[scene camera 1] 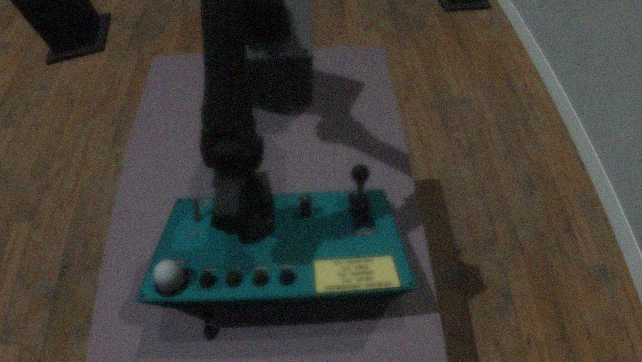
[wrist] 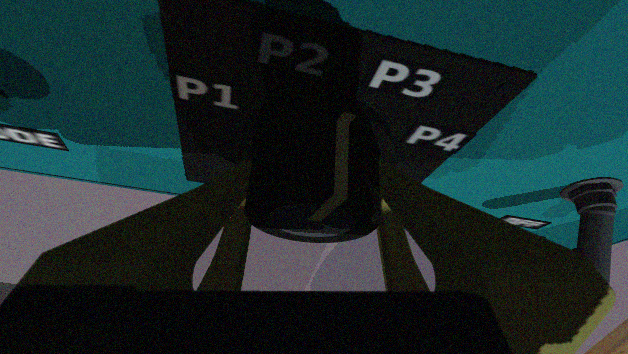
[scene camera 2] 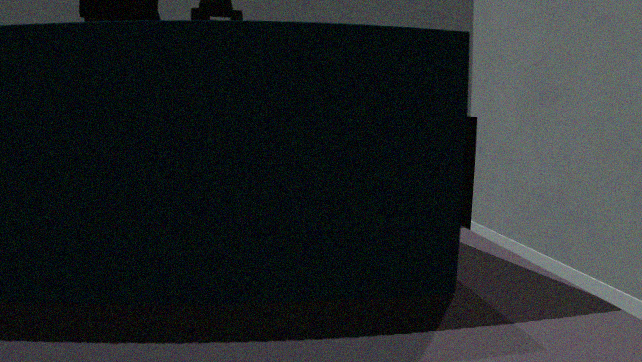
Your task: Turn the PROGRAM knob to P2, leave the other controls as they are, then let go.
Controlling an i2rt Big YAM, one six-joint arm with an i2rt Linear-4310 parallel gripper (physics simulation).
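Frame: origin at the arm's base, x left, y back, z up, level; millimetres.
Seen in the pictures: gripper, fingertip midpoint: [wrist: 314, 175]; arm's base at its link origin: [scene camera 1: 265, 23].
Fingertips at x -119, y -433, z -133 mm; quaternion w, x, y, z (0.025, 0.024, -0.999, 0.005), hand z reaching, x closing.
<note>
Offsets run from my fingertips to a thing's top centre. "*": to the spot under its first point.
The black PROGRAM knob {dy +0, dx +0, dz +28 mm} [wrist: 315, 165] stands up from the dark P1–P4 plate {* dy -8, dx +42, dz -13 mm} [wrist: 200, 135] on the teal panel [wrist: 575, 110] [scene camera 1: 390, 245]. In the wrist view a pale pointer line bends from its end face along its side, towards the gap between P2 and P3. The exact setting is hard to read in the dim light. My gripper [wrist: 314, 175] [scene camera 1: 255, 235] is shut on the knob, with one finger against each side. In scene camera 1 the gripper hides the knob and its plate. In scene camera 2 the knob cannot be made out behind the dark box [scene camera 2: 225, 175].
A thin lever {dy +30, dx -116, dz +26 mm} [scene camera 1: 197, 210] stands left of the gripper; a small switch {dy -25, dx +118, dz +35 mm} [scene camera 1: 304, 206] and a ball-topped lever {dy +13, dx +247, dz +61 mm} [scene camera 1: 360, 175] stand right. A white dome {* dy -130, dx -142, dz +105 mm} [scene camera 1: 170, 276], several small buttons {* dy -150, dx -40, dz +82 mm} [scene camera 1: 233, 277] and a yellow label {* dy -193, dx +175, dz +64 mm} [scene camera 1: 357, 274] line the near edge. A grey post [wrist: 597, 225] rises at right.
</note>
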